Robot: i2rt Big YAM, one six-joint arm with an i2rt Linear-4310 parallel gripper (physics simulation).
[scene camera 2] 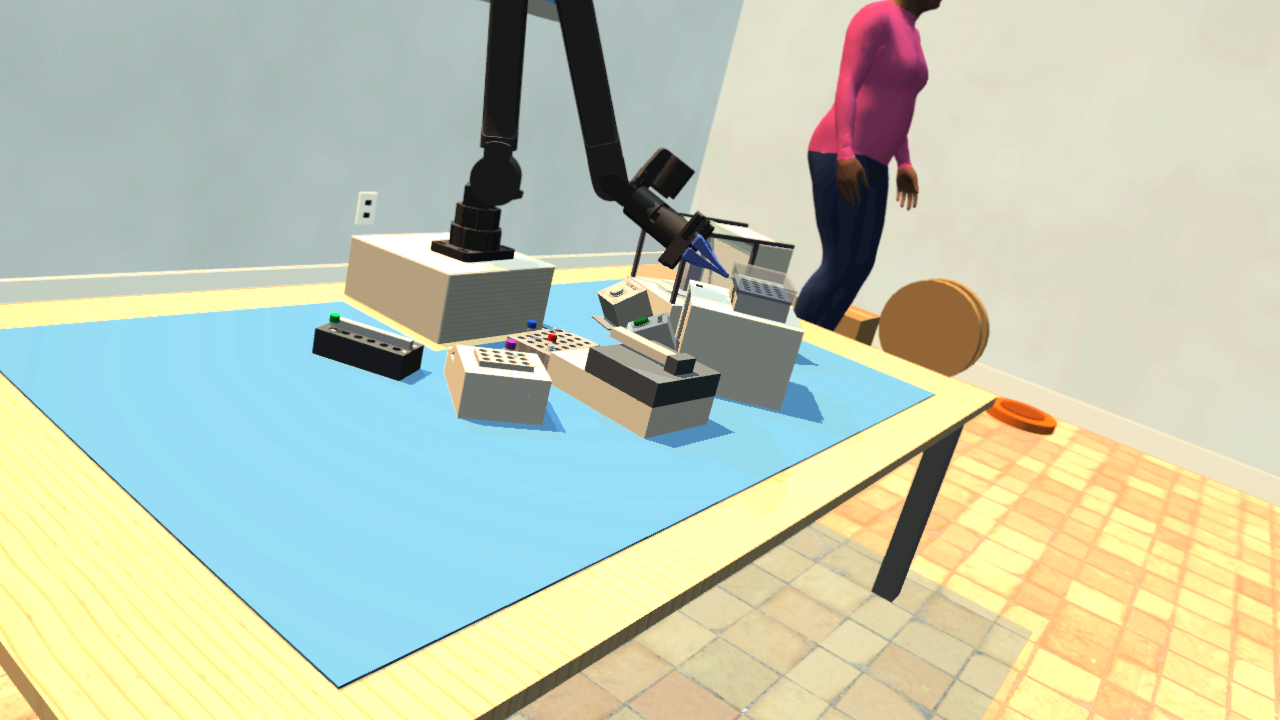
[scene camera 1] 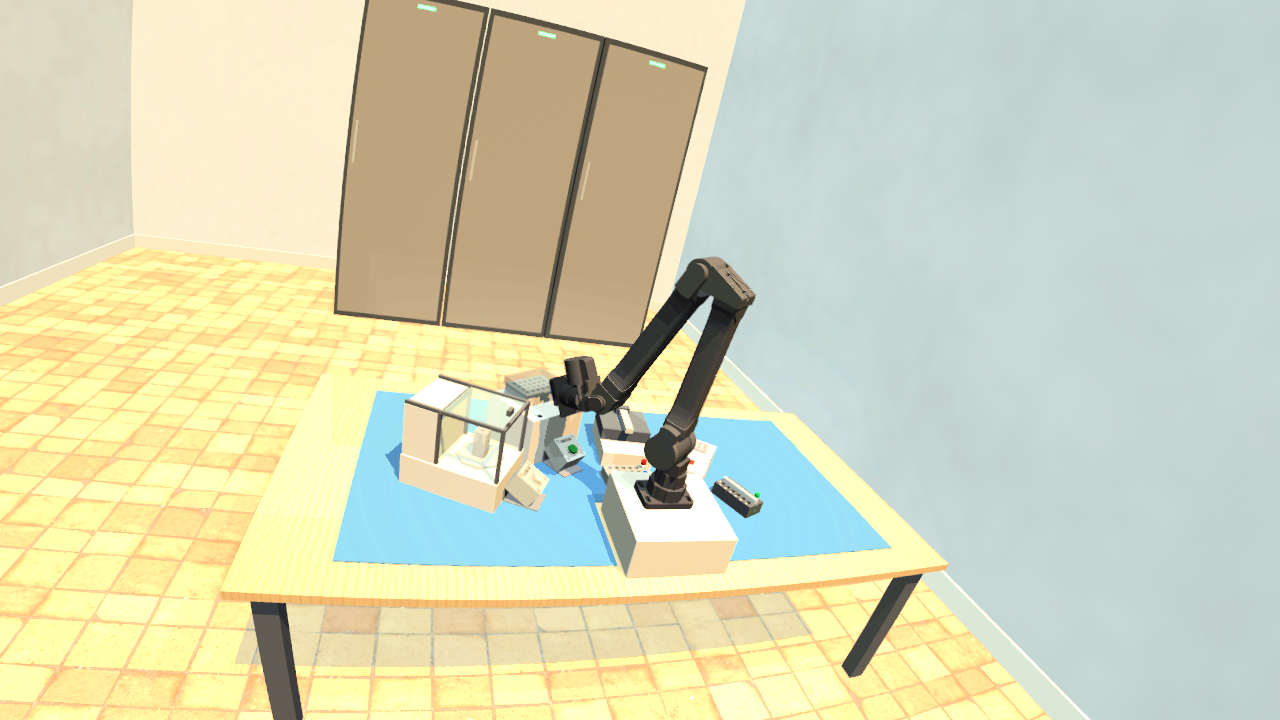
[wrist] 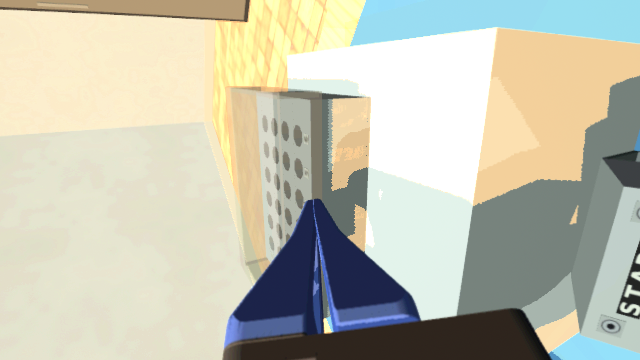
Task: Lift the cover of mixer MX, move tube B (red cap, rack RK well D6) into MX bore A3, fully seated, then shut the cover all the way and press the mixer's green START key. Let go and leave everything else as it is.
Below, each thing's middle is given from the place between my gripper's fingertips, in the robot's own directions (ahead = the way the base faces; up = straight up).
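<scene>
I find the glass-walled enclosure (scene camera 1: 462,441) 150 mm behind my hand, 230 mm to the left of it and 70 mm below it. The low dark-topped device (scene camera 2: 650,389), for its part, is 130 mm below my hand and 230 mm to the right of it.
</scene>
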